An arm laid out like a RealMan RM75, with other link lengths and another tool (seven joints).
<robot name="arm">
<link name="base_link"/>
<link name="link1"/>
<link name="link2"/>
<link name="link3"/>
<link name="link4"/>
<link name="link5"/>
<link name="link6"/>
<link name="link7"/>
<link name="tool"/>
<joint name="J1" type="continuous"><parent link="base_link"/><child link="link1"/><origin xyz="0.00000 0.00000 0.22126" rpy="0.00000 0.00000 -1.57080"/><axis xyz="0 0 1"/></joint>
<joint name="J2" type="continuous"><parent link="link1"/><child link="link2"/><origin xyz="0.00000 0.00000 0.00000" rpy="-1.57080 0.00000 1.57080"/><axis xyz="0 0 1"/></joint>
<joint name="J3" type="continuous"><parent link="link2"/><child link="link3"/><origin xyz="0.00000 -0.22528 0.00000" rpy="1.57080 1.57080 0.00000"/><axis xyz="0 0 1"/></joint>
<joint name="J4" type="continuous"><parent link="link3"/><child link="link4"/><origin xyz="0.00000 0.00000 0.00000" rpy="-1.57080 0.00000 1.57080"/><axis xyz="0 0 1"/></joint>
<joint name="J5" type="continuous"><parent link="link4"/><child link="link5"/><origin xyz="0.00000 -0.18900 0.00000" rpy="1.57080 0.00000 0.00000"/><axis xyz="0 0 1"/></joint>
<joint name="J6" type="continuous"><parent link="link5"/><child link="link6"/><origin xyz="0.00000 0.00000 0.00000" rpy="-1.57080 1.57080 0.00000"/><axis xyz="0 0 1"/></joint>
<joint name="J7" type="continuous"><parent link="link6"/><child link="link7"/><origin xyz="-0.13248 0.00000 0.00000" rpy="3.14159 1.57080 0.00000"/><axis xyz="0 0 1"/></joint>
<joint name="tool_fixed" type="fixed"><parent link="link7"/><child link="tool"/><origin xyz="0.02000 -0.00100 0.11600" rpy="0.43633 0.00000 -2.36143"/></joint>
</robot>
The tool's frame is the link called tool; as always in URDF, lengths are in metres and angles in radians. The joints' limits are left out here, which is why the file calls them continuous.
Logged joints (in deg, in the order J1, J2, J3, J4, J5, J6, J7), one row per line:
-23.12, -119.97, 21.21, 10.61, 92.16, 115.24, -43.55
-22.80, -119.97, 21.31, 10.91, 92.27, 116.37, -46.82
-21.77, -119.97, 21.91, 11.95, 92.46, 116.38, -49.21
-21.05, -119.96, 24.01, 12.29, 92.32, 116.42, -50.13
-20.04, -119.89, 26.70, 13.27, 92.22, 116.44, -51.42
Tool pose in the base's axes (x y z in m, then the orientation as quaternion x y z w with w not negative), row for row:
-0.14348, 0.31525, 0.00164, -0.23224, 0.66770, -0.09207, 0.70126
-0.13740, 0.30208, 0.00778, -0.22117, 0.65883, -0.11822, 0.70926
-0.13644, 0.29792, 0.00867, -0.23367, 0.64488, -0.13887, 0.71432
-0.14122, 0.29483, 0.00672, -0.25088, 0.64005, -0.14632, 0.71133
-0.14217, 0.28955, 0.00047, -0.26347, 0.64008, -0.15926, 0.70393
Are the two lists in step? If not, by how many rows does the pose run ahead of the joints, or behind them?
The pose runs 1 row behind the joints: the pose in row i belongs to the joints in row i - 1.
